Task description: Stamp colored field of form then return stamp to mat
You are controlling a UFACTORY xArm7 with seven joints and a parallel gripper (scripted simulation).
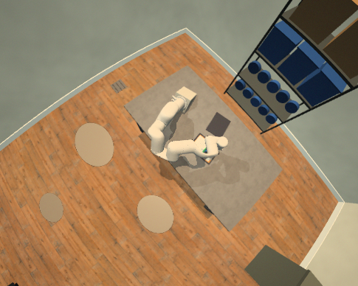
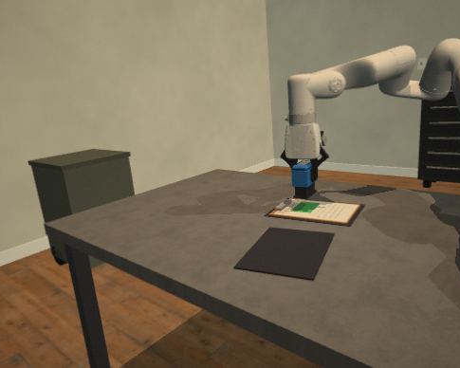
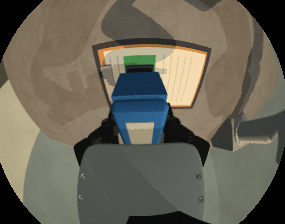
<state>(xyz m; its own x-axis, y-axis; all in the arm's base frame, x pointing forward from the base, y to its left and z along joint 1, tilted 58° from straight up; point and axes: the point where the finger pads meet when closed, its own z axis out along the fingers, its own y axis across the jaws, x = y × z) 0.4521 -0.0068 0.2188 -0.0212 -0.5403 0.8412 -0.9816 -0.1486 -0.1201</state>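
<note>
The form is 100 mm below my hand, 20 mm behind it and 10 mm to the left of it. Round my hand: mat 290 mm to the left, 100 mm below, 60 mm behind; blue stamp 20 mm below.
</note>
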